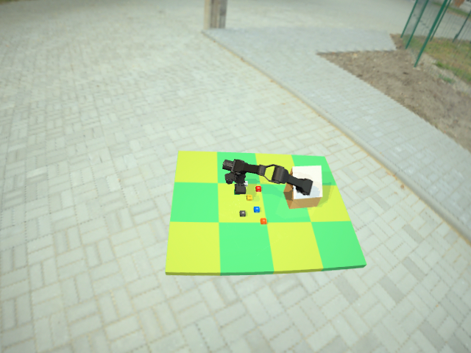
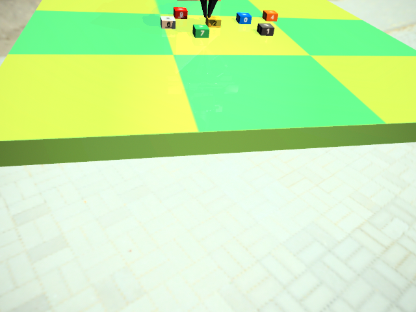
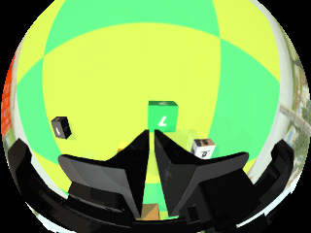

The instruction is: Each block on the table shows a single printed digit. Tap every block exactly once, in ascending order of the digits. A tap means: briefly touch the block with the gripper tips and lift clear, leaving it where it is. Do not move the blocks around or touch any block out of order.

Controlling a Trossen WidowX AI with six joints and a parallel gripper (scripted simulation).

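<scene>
Right now the green block is 30 mm below my gripper tip and 10 mm to the right of it. Round my gripper tip: red block (140 mm behind, 30 mm below, 20 mm to the right); then yellow block (60 mm behind, 40 mm to the left, 30 mm below); then white block (70 mm to the right, 60 mm behind, 30 mm below).
</scene>
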